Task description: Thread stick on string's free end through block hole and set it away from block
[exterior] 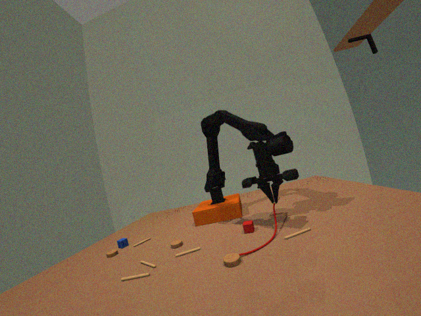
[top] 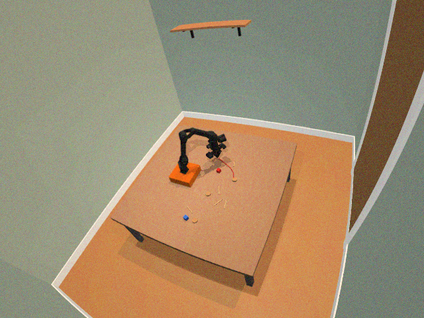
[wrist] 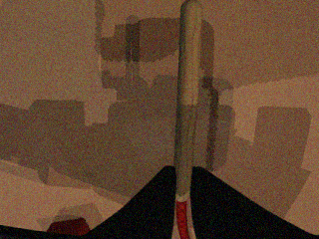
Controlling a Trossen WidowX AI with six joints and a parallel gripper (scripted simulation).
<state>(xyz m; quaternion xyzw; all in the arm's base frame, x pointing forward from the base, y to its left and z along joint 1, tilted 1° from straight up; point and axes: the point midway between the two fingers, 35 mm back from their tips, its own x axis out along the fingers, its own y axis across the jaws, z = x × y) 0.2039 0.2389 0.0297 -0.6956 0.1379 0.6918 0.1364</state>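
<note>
The red block lies 50 mm ahead of my gripper tip, 100 mm to the right of it and 40 mm below it. The rest, counted from my gripper tip: thin stick 10 mm behind, 10 mm to the left; then blue cube 40 mm ahead, 620 mm to the right, 40 mm below; then round wooden button 220 mm ahead, 140 mm to the right, 50 mm below.
</note>
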